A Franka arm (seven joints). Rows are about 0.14 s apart.
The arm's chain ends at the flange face. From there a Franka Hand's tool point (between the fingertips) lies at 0.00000 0.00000 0.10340 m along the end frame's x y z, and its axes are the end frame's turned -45 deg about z.
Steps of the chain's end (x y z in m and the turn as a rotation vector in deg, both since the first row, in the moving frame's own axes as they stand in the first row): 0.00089, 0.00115, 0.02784, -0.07, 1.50, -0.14; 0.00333, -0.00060, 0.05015, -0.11, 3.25, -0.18; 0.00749, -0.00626, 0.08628, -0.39, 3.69, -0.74; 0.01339, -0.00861, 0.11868, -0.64, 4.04, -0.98; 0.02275, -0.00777, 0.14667, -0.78, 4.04, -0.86; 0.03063, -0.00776, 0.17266, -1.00, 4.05, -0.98; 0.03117, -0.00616, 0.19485, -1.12, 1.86, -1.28
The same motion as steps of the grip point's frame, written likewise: 0.00164, 0.00344, 0.02780, -1.11, 1.01, -0.14; 0.00679, 0.00621, 0.04998, -2.38, 2.22, -0.18; 0.01396, 0.00605, 0.08606, -2.88, 2.33, -0.74; 0.01994, 0.00931, 0.11842, -3.31, 2.40, -0.98; 0.02578, 0.01671, 0.14640, -3.41, 2.31, -0.86; 0.03109, 0.02258, 0.17239, -3.57, 2.16, -0.98; 0.02738, 0.02148, 0.19478, -2.11, 0.52, -1.28
